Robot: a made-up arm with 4 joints.
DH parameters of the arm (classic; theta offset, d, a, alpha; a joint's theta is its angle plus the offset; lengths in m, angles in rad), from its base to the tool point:
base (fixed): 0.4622 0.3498 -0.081 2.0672
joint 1: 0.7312 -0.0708 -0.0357 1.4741
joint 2: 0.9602 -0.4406 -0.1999 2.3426
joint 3: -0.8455 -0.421 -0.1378 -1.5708
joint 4: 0 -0.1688 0.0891 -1.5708
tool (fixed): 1.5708 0.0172 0 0
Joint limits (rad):
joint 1: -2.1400..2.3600
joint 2: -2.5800..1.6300
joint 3: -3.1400..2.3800
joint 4: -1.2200..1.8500
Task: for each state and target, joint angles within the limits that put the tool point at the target. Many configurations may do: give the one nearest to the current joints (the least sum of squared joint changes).
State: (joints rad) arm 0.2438 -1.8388 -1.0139 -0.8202
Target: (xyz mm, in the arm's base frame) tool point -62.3 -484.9 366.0
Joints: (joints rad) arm 0.5157 -2.2491 -0.1902 -0.7816
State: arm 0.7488 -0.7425 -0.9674 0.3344
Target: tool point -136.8 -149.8 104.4
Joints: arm 0.3806 -1.1816 -1.8272 0.2725
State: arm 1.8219 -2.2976 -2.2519 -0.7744
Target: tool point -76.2 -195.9 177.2
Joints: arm 2.3121 -2.3739 -1.5564 -0.8363
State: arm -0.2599 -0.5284 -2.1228 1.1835
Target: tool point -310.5 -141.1 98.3
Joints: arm -0.0954 -0.7668 -1.3884 1.0065
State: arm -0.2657 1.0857 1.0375 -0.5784
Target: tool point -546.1 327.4 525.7
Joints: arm 0.5957 1.4071 0.9335 -0.2691
